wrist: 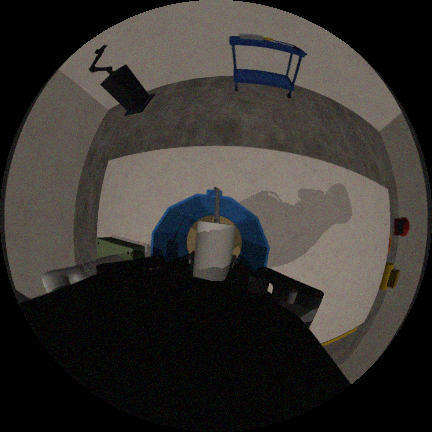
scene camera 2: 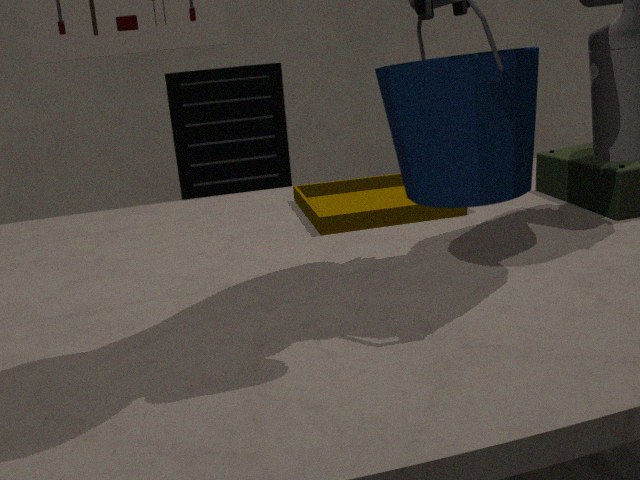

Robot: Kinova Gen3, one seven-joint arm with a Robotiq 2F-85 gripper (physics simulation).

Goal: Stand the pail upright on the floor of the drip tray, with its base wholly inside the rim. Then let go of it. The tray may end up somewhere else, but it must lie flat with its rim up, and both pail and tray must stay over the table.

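Frame: origin at the arm's base, x up, y right, z ahead, level; centimetres.
Where they show: gripper, fingertip midpoint: [wrist: 213,261] [scene camera 2: 444,17]; arm's base, origin of the base link: [scene camera 2: 622,155].
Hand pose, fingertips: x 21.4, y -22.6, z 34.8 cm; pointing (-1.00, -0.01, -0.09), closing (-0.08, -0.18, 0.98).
Observation:
Each offset is from my fingertips to the top centre of the thing. "spot": to the spot under its first point.
The blue pail {spot: dx -11.6, dy -7.0, dz -0.2 cm} [scene camera 2: 465,129] [wrist: 253,227] hangs upright in the air, clear of the table, with its shadow apart from it. My gripper [scene camera 2: 442,6] [wrist: 213,261] is shut on the pail's pale handle grip {dx +4.6, dy +0.9, dz +0.4 cm} [wrist: 214,245], above the pail's mouth; its upper part is cut off in the scene view. The wire bail {spot: dx -2.5, dy -8.7, dz -2.5 cm} [scene camera 2: 491,36] [wrist: 217,202] runs from the grip to the rim. The yellow drip tray {dx -26.4, dy +31.4, dz +5.8 cm} [scene camera 2: 382,223] lies flat, rim up, on the table. In the scene view the pail's base hides the tray's right part; the exact gap between them cannot be told.
The arm's green base block [scene camera 2: 615,191] [wrist: 120,247] stands right of the pail in the scene view. The table's front edge [scene camera 2: 496,448] is well in front. A black slatted panel [scene camera 2: 232,147] is behind the table. A blue cart [wrist: 262,79] stands beyond the table.

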